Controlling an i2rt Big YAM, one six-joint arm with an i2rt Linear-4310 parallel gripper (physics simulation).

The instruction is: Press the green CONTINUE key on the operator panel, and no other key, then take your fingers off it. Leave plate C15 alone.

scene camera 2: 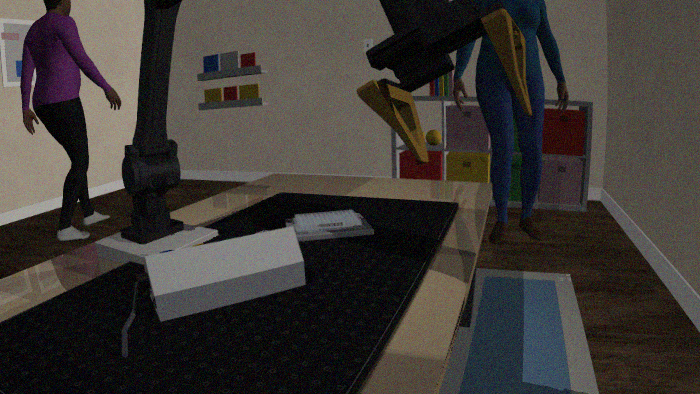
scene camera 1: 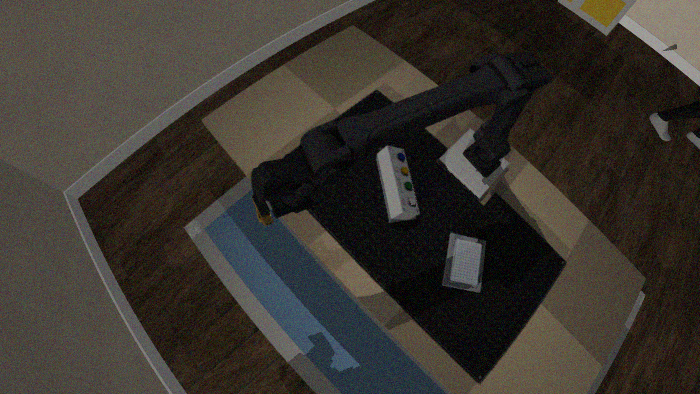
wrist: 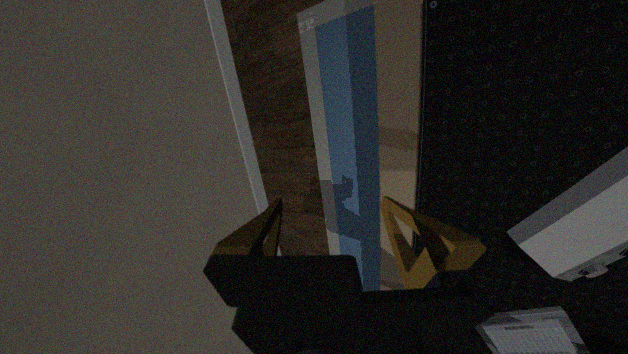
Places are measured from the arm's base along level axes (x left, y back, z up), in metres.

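Pixels of known places: gripper, fingertip midpoint: (scene camera 2: 475,139) (scene camera 1: 277,212) (wrist: 332,201); arm's base, origin of the base link: (scene camera 2: 152,233) (scene camera 1: 481,159).
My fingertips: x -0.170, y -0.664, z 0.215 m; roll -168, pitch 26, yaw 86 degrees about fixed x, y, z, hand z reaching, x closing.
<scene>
Ahead of a thing's pixels: the offset from my fingertips to its middle. "spot": to the spot under its first point. Level surfaces: height alone.
The operator panel {dx +0.064, dy +0.352, dz -0.189 m} (scene camera 1: 392,186) (scene camera 2: 227,270) (wrist: 580,220) is a white sloped box on the black mat. In scene camera 1 its face carries a blue key {dx +0.010, dy +0.408, dz -0.167 m} (scene camera 1: 401,157), a yellow key {dx +0.053, dy +0.384, dz -0.167 m} (scene camera 1: 405,171), the green key {dx +0.097, dy +0.359, dz -0.167 m} (scene camera 1: 408,186) and a white key {dx +0.141, dy +0.335, dz -0.167 m} (scene camera 1: 412,202) in a row. Scene camera 2 shows its back. A white plate {dx +0.382, dy +0.362, dz -0.211 m} (scene camera 1: 466,262) (scene camera 2: 330,220) (wrist: 532,337) lies in a holder near the panel; its label is too small to read. My gripper (scene camera 2: 477,137) (wrist: 332,201) is open and empty, high and well to the side of the panel, past the table's edge.
The black mat {dz -0.230 m} (scene camera 1: 520,250) (scene camera 2: 240,350) lies on the wooden table {dz -0.243 m} (scene camera 1: 575,300). The arm's white base plate (scene camera 1: 457,162) (scene camera 2: 112,245) is near the panel. A thin bent rod {spot: dx -0.079, dy +0.398, dz -0.225 m} (scene camera 2: 131,320) stands by the panel. A blue rug (scene camera 1: 280,280) (scene camera 2: 500,340) lies beside the table. Two people stand behind.
</scene>
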